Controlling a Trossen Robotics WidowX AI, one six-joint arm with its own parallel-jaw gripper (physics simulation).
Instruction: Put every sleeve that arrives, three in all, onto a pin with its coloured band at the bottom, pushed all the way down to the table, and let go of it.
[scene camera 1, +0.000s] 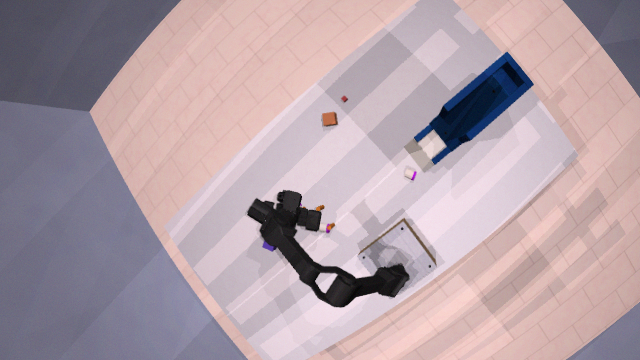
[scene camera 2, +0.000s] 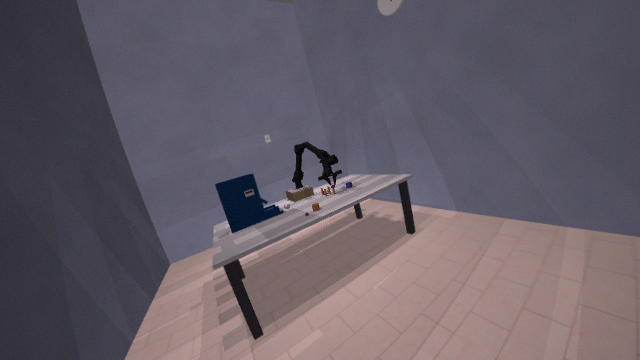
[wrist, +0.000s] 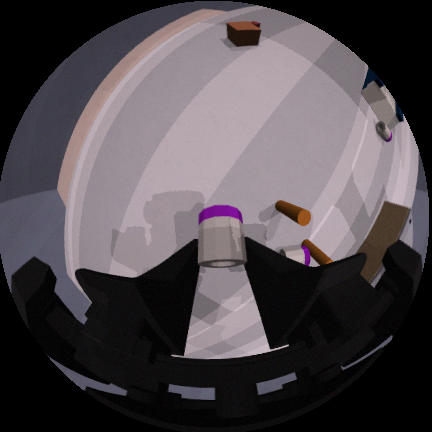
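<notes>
My gripper (scene camera 1: 302, 206) (scene camera 2: 333, 184) (wrist: 220, 243) is shut on a whitish sleeve (wrist: 221, 242), above the table near the pins. Its purple band is at the sleeve's upper end in the wrist view; the open end faces the palm side. Its exact tilt is unclear. Orange-brown pins stand nearby: one pin (scene camera 1: 320, 207) (wrist: 293, 212) and another pin (scene camera 1: 331, 226) (wrist: 317, 251); the rest are partly hidden. A second sleeve (scene camera 1: 324, 228) (wrist: 294, 254) lies on its side beside the pins. A third sleeve (scene camera 1: 409, 173) (scene camera 2: 286, 206) (wrist: 383, 131) lies near the blue chute's mouth.
A blue chute (scene camera 1: 455, 105) (scene camera 2: 240, 202) stands on the table (scene camera 1: 280, 150). An orange block (scene camera 1: 329, 119) (scene camera 2: 315, 207) (wrist: 243, 33) and a small red cube (scene camera 1: 344, 99) lie apart. A purple block (scene camera 1: 268, 246) (scene camera 2: 349, 185) is near the arm. A brown-sided box (scene camera 1: 420, 245) (scene camera 2: 300, 194) is at the arm's base.
</notes>
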